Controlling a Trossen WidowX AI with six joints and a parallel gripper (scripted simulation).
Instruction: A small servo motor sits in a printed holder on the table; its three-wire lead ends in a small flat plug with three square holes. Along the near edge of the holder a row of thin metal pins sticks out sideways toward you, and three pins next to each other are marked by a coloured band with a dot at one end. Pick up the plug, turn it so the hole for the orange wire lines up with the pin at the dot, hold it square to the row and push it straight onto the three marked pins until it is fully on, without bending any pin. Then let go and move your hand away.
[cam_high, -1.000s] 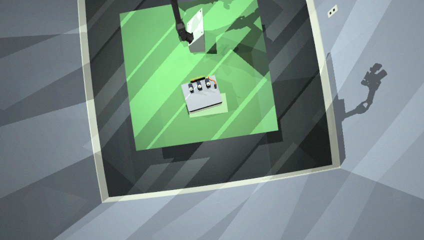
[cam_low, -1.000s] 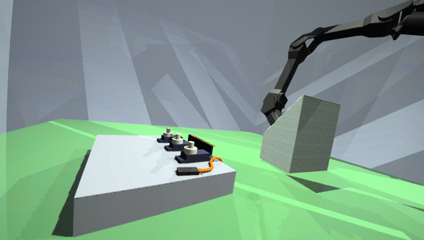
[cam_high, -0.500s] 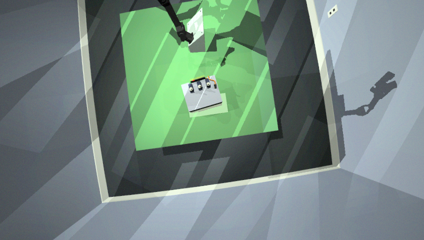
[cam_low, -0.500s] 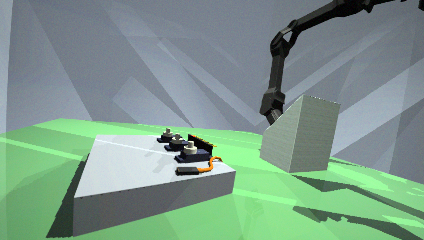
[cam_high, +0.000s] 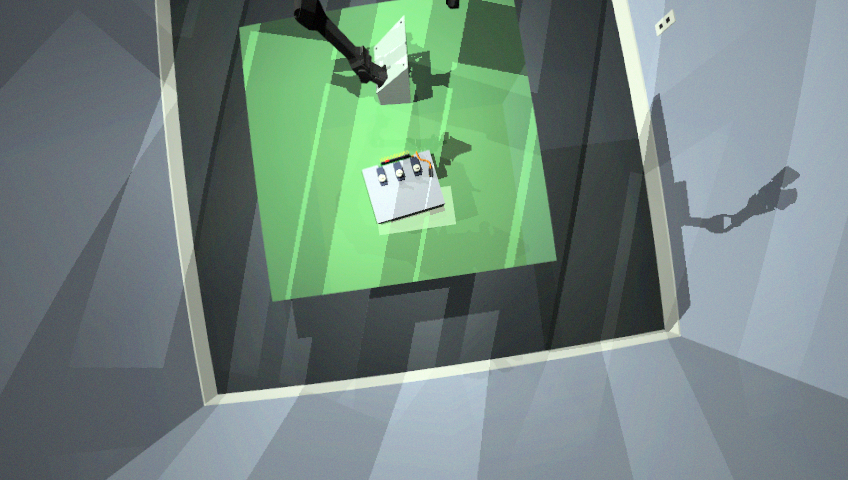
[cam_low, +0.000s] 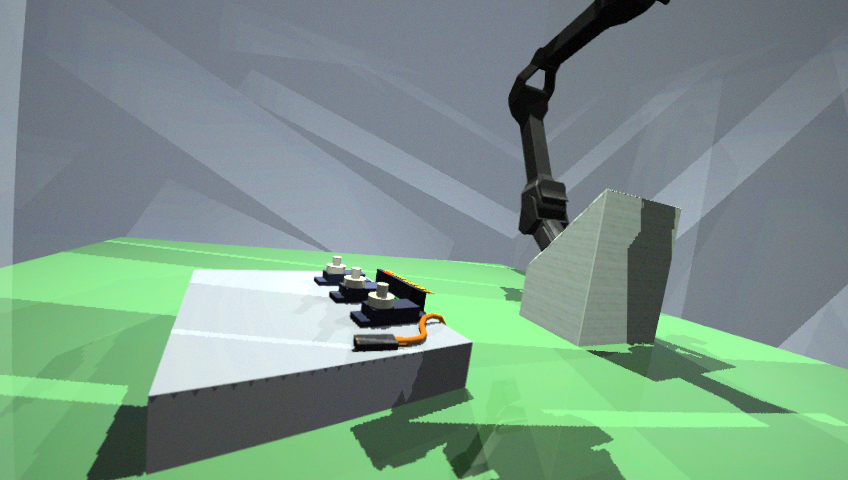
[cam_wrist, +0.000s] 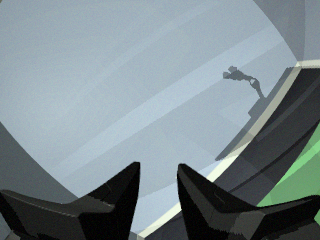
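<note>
Right now my gripper tip is 50 cm above the red band, 37 cm to the left of it and 27 cm short of it. Round my gripper tip: black pin strip 51 cm below, 33 cm to the right, 26 cm ahead; then grey holder 55 cm below, 42 cm ahead, 32 cm to the right.
</note>
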